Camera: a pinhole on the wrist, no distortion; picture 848 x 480 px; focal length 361.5 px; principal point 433.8 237.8 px. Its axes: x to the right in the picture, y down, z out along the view. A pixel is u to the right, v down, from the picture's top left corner.
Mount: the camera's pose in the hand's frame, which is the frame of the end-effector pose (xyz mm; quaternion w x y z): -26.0 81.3 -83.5 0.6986 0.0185 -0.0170 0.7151
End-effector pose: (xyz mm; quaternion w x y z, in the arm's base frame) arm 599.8 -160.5 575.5 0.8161 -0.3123 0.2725 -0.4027
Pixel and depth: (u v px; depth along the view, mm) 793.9 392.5 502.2
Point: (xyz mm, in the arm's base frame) 1044.4 440.7 513.7
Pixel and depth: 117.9 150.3 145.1
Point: 619.4 -179.7 646.9
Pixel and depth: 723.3 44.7 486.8
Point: 1233.1 -7.9 478.9
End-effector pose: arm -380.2 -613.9 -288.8 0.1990 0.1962 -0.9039 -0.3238
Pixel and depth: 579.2 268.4 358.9
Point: -514.7 -294.9 -366.0
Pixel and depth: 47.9 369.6 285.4
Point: -313.7 -631.2 -608.8
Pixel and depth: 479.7 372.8 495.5
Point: -430.0 -219.4 -556.6
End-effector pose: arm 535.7 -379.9 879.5 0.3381 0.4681 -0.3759 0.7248
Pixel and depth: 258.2 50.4 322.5
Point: 658.5 -515.6 1099.7
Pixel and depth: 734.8 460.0 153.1
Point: 441.5 -559.4 741.0
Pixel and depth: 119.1 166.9 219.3
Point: 682.2 -427.0 962.4
